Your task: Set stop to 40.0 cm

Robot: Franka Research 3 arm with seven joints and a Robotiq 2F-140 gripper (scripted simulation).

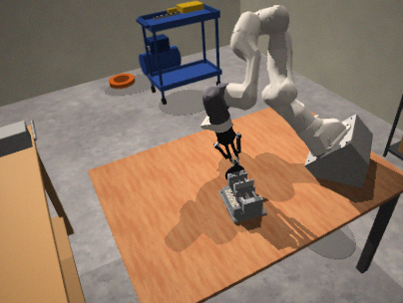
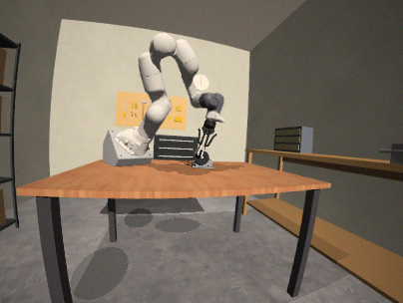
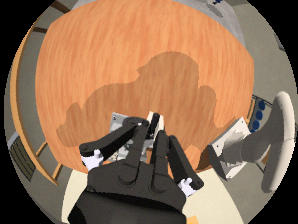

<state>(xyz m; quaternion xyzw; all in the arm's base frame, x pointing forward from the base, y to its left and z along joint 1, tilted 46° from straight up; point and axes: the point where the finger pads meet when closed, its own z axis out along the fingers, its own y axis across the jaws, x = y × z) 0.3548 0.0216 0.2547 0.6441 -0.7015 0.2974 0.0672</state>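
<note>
Now: hand 20 mm to the right of the handwheel and 20 mm above it.
</note>
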